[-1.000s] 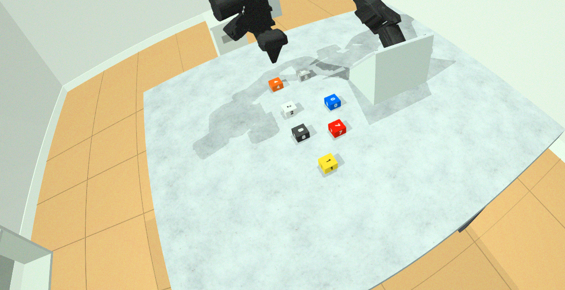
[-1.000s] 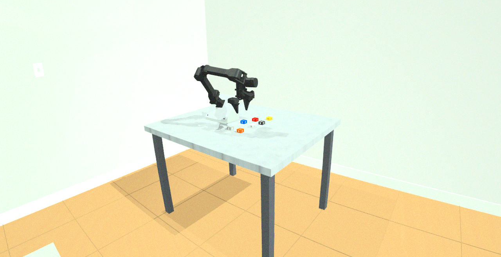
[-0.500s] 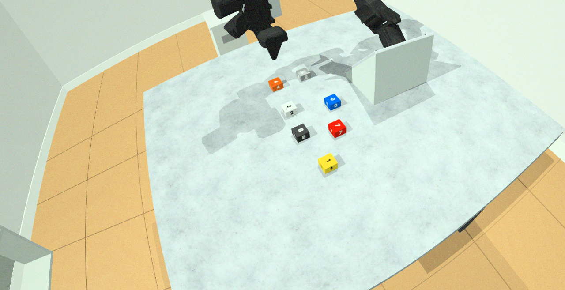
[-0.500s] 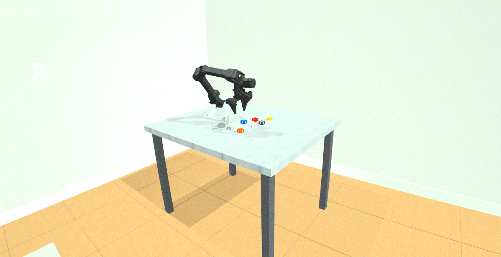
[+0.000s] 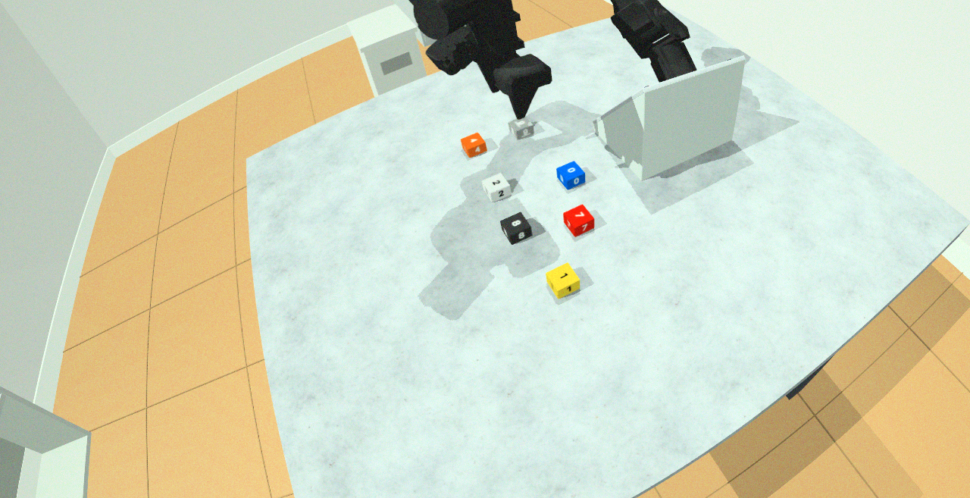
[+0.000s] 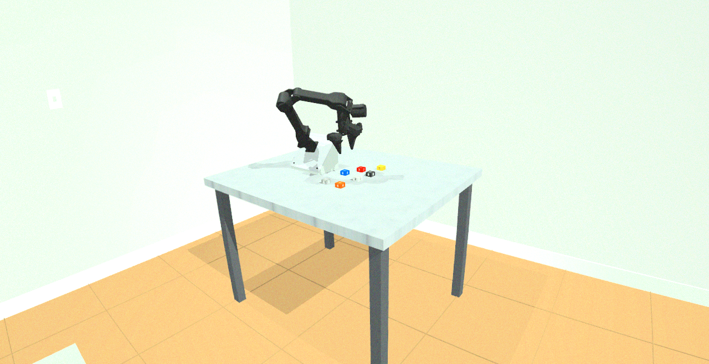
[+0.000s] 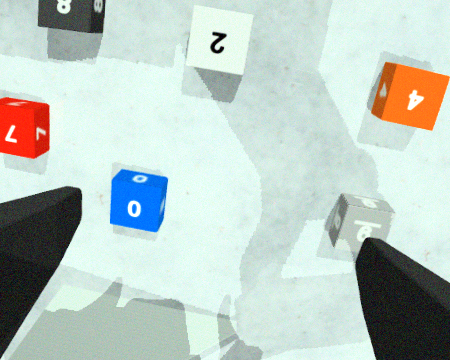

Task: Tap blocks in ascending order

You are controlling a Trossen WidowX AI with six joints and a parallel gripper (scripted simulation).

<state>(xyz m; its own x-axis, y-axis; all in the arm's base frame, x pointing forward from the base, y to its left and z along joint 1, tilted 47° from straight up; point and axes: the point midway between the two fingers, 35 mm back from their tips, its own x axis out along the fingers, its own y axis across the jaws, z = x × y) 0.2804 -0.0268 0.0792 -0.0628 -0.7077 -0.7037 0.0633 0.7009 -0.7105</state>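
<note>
Right now my gripper tip is 6 cm past the blue block, 6 cm to the right of it and 12 cm above it. From my gripper tip the other things lie so: orange block: 3 cm ahead, 10 cm to the right, 12 cm below; then grey block: 5 cm behind, 9 cm to the right, 12 cm below; then white block: 5 cm ahead, 2 cm to the left, 12 cm below.
</note>
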